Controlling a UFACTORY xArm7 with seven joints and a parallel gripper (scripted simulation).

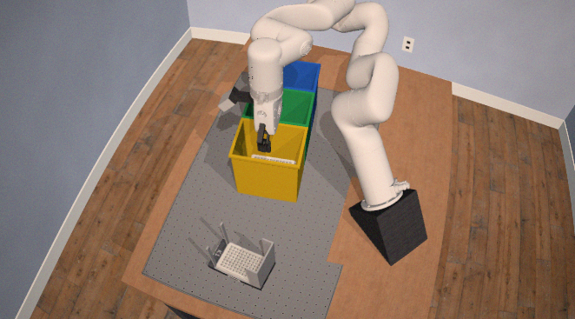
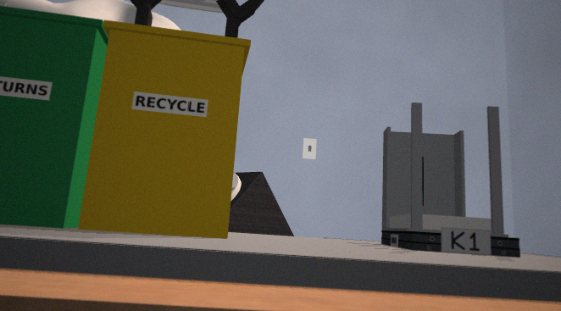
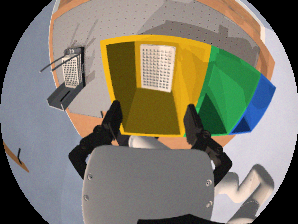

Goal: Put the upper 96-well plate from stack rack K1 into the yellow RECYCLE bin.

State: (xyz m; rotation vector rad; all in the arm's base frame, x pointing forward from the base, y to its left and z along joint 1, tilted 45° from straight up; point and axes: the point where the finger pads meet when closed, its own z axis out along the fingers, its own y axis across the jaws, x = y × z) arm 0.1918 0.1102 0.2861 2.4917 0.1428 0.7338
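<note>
Right now the yellow bin is 120 mm below my hand. Round my hand: green bin: 10 mm behind, 130 mm to the right, 120 mm below; blue bin: 10 mm behind, 260 mm to the right, 120 mm below; K1 sign: 110 mm ahead, 270 mm to the left, 200 mm below.
</note>
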